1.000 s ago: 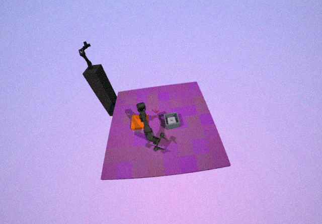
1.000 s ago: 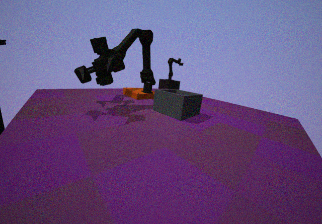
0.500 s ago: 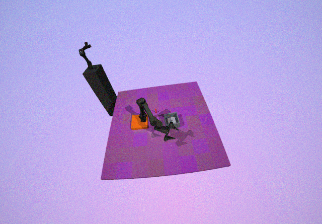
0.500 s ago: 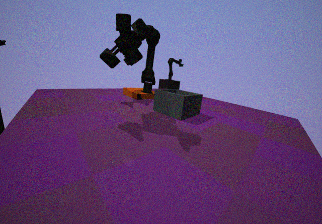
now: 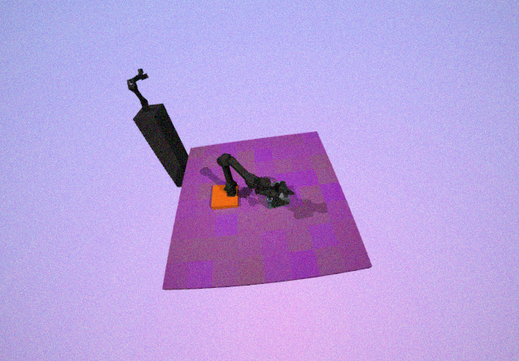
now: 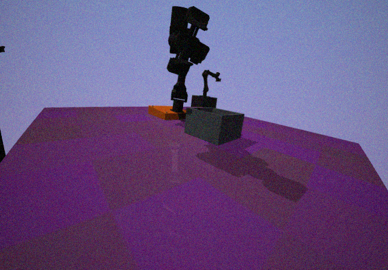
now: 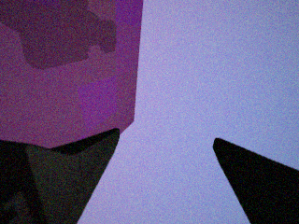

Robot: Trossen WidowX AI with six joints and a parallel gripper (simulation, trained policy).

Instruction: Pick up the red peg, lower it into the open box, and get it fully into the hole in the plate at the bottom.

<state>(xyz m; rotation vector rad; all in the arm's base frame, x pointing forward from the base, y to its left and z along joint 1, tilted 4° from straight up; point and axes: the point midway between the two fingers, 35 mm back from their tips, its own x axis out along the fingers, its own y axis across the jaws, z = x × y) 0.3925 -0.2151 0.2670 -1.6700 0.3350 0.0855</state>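
The red peg lies 34 cm to the left of my gripper tip, 30 cm behind it and 23 cm below it. Also, from my gripper tip: grey box (24 cm below, 18 cm to the left, 9 cm behind).
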